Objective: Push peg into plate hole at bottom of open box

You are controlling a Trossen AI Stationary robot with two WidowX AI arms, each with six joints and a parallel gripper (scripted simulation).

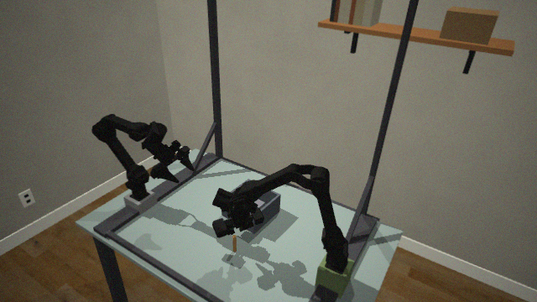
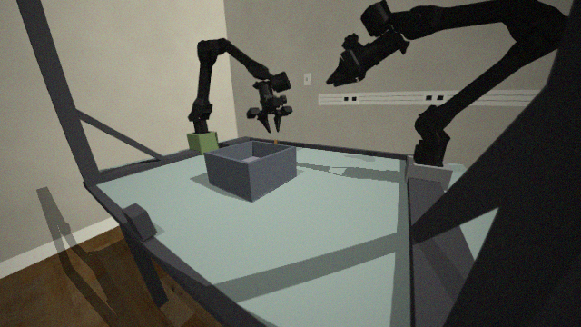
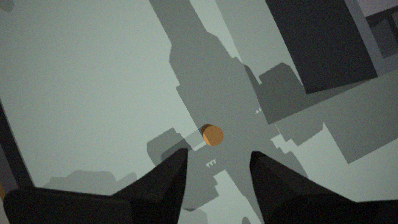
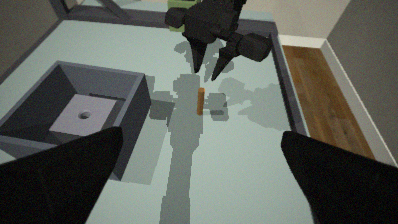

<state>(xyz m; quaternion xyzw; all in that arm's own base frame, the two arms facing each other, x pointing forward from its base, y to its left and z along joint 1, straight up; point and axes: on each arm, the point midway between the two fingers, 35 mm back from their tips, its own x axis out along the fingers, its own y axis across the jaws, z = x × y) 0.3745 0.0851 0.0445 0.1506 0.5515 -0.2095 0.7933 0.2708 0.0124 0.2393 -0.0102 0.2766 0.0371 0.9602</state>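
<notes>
Right now my left hand is 10 cm above the orange peg, 2 cm to the left of it and 1 cm past it. Round my left hand: grey box 24 cm behind, 12 cm below, 7 cm to the right; then pale plate 24 cm behind, 10 cm below, 7 cm to the right.
</notes>
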